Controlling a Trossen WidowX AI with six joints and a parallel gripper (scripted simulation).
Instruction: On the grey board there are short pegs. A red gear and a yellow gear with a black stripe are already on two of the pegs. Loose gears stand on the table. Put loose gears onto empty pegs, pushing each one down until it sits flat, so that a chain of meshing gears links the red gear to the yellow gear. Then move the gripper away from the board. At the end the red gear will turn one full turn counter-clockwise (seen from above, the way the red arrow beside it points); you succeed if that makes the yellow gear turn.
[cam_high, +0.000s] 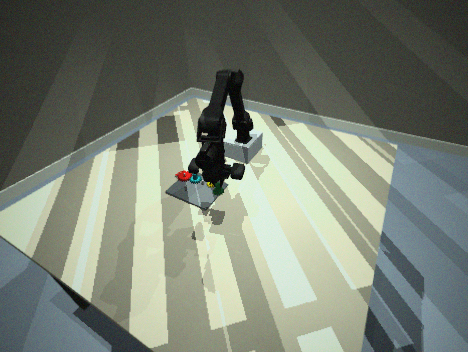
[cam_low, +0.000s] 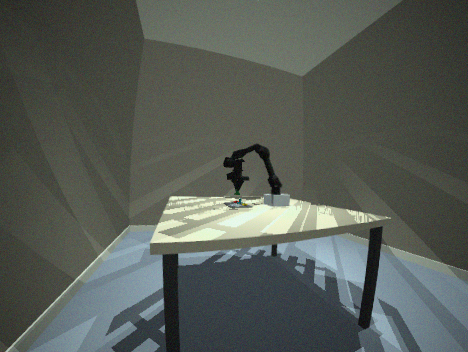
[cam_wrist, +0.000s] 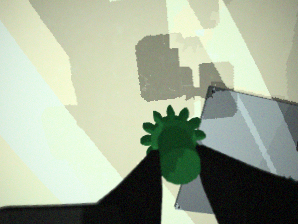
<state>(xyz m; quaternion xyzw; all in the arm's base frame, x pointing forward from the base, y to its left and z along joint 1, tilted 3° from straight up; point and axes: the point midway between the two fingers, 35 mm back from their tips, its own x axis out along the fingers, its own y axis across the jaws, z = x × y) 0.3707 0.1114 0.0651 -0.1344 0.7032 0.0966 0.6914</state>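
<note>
Right now my gripper tip is 9 cm past the teal gear, 19 cm to the left of it and 10 cm above it. Also, from my gripper tip: yellow gear: 10 cm behind, 11 cm to the right, 11 cm below; dark green gear: 1 cm below; red gear: 8 cm behind, 24 cm to the right, 11 cm below.
</note>
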